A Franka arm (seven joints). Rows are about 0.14 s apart.
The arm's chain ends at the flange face. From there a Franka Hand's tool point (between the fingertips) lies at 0.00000 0.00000 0.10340 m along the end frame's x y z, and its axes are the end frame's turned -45 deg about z.
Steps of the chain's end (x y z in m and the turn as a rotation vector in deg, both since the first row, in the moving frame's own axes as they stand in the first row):
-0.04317, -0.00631, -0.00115, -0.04, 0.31, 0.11
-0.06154, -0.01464, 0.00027, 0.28, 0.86, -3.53
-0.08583, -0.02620, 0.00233, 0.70, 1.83, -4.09
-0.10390, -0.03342, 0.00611, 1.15, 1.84, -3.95
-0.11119, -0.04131, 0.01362, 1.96, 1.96, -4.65
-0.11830, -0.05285, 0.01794, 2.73, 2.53, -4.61
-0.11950, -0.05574, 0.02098, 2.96, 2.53, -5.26
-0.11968, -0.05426, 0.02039, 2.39, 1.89, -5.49
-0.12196, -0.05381, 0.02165, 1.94, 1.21, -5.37
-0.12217, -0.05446, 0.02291, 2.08, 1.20, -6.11
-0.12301, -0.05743, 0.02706, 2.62, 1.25, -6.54
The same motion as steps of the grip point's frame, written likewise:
-0.02572, -0.03454, -0.00115, -0.25, 0.19, 0.11
-0.03169, -0.05317, 0.00026, -0.41, 0.81, -3.53
-0.03889, -0.07789, 0.00227, -0.80, 1.79, -4.09
-0.04599, -0.09635, 0.00604, -0.49, 2.11, -3.95
-0.04442, -0.10804, 0.01350, 0.00, 2.77, -4.65
-0.03959, -0.12155, 0.01772, 0.14, 3.72, -4.61
-0.03812, -0.12478, 0.02074, 0.30, 3.88, -5.26
-0.04084, -0.12389, 0.02024, 0.35, 3.03, -5.49
-0.04422, -0.12541, 0.02157, 0.52, 2.23, -5.37
-0.04376, -0.12624, 0.02282, 0.62, 2.32, -6.11
-0.04155, -0.12962, 0.02693, 0.97, 2.74, -6.54

